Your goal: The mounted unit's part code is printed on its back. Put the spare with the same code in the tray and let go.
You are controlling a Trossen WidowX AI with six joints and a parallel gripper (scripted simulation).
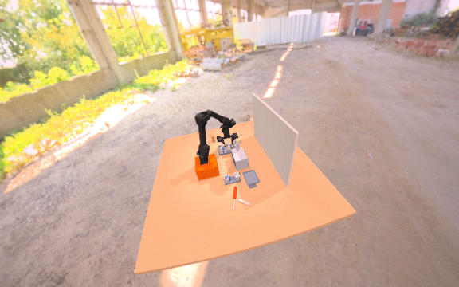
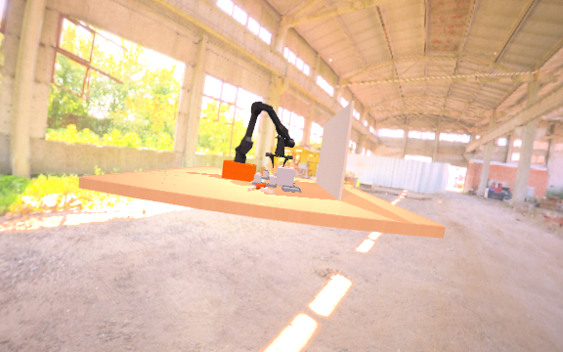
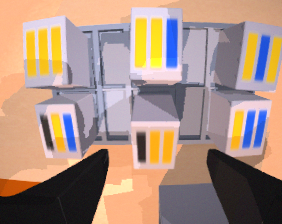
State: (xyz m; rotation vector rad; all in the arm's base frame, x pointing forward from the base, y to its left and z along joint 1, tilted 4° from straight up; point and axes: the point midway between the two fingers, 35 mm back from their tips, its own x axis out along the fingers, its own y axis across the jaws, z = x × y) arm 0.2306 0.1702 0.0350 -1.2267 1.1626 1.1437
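My gripper tip is now 10 cm short of the grey tray, 36 cm to the left of it and 8 cm above it. The rest, counted from my gripper tip: white upright panel: 31 cm ahead, 17 cm to the right, 14 cm above; white stick: 1 cm behind, 55 cm to the right, 7 cm below; white mounted unit: 6 cm ahead, 16 cm to the right, 3 cm below.
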